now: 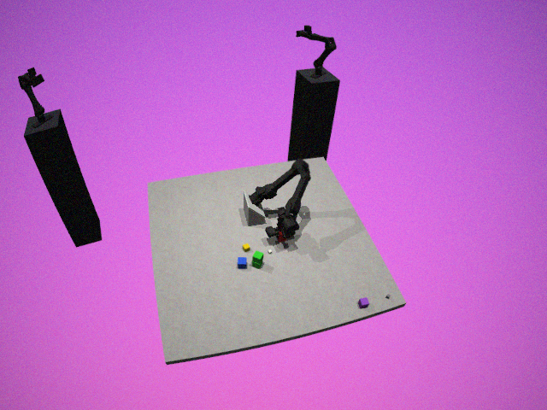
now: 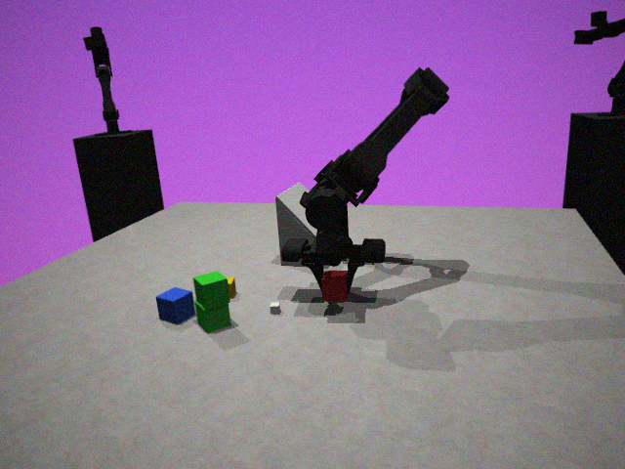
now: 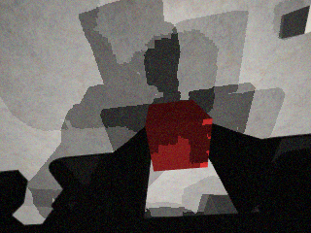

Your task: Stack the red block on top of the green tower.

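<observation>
Right now the blue cube is 100 mm ahead of my gripper tip, 280 mm to the right of it and 10 mm above it. Also, from my gripper tip: tiny white cube (70 mm ahead, 100 mm to the right); yellow cube (220 mm to the right, 10 mm above); red block (10 mm above).
</observation>
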